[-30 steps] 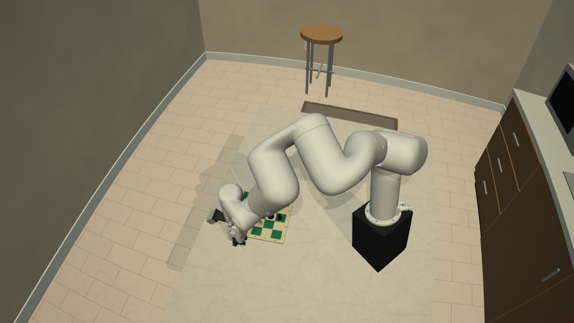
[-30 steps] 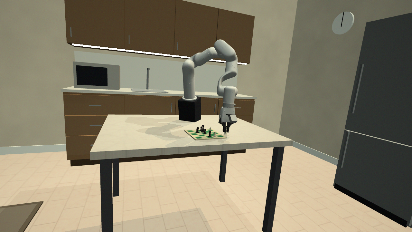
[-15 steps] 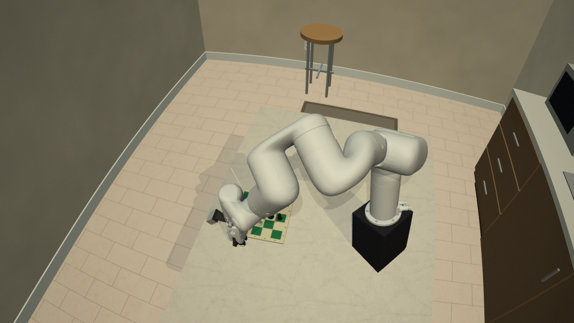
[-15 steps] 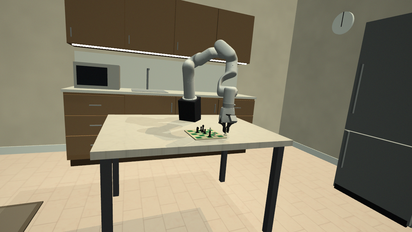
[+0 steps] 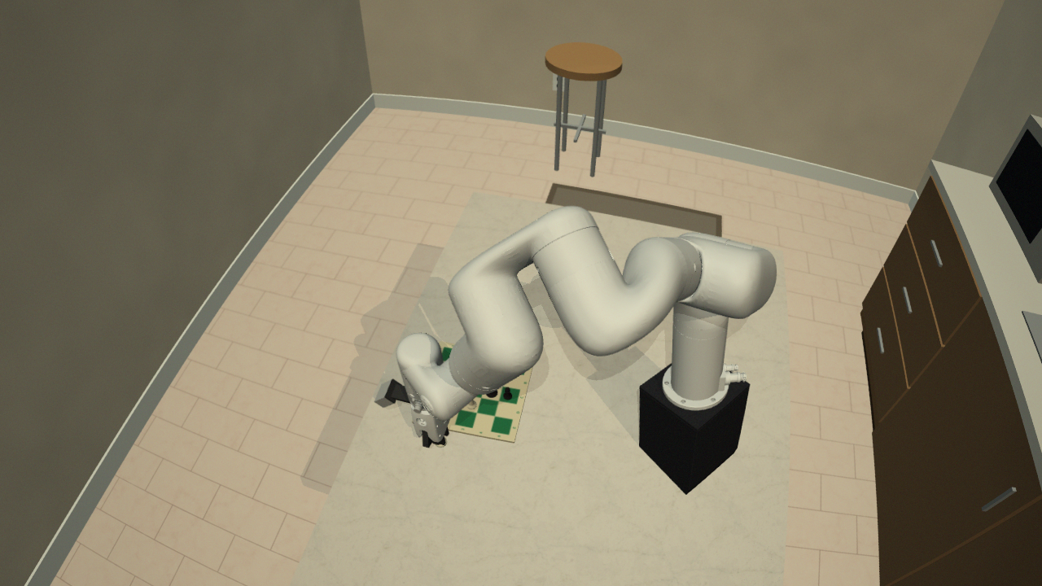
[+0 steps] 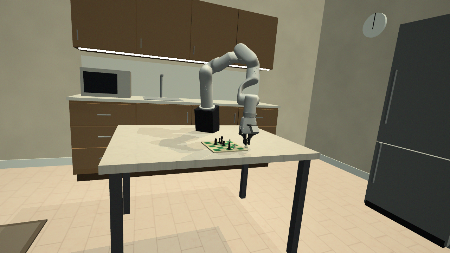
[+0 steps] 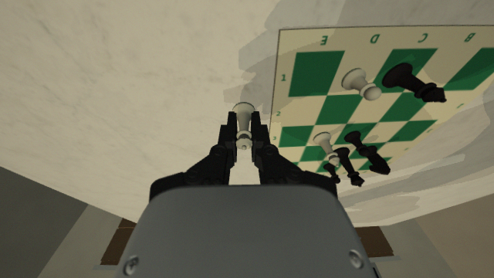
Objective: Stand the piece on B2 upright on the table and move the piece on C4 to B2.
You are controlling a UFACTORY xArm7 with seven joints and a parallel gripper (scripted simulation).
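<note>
My gripper is now 130 mm to the left of the black chess piece, 90 mm past it and 10 mm above it. Also, from my hand: chessboard (130 mm to the right, 50 mm behind, 40 mm below); then black piece (140 mm to the right, 20 mm ahead, 10 mm below).
</note>
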